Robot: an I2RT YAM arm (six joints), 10 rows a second.
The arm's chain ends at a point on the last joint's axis. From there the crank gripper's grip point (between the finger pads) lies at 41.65 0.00 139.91 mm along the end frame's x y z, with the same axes.
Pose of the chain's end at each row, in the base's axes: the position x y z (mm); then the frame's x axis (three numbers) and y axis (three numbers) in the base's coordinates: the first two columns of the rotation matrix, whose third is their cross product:
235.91, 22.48, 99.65, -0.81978, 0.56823, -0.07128, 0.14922, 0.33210, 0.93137
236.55, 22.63, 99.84, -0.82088, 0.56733, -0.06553, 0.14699, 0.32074, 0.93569
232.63, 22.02, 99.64, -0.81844, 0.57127, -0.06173, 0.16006, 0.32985, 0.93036
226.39, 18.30, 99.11, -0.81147, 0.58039, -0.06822, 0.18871, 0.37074, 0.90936
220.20, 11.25, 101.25, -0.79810, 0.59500, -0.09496, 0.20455, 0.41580, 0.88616
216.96, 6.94, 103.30, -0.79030, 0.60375, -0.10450, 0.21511, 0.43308, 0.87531
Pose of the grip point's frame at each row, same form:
279.12, 151.48, 46.73, -0.81978, 0.56823, -0.07128, 0.14922, 0.33210, 0.93137
279.57, 152.38, 48.61, -0.82088, 0.56733, -0.06553, 0.14699, 0.32074, 0.93569
275.75, 150.96, 46.51, -0.81844, 0.57127, -0.06173, 0.16006, 0.32985, 0.93036
269.97, 143.91, 38.85, -0.81147, 0.58039, -0.06822, 0.18871, 0.37074, 0.90936
266.25, 132.26, 33.84, -0.79810, 0.59500, -0.09496, 0.20455, 0.41580, 0.88616
264.31, 125.72, 32.89, -0.79030, 0.60375, -0.10450, 0.21511, 0.43308, 0.87531

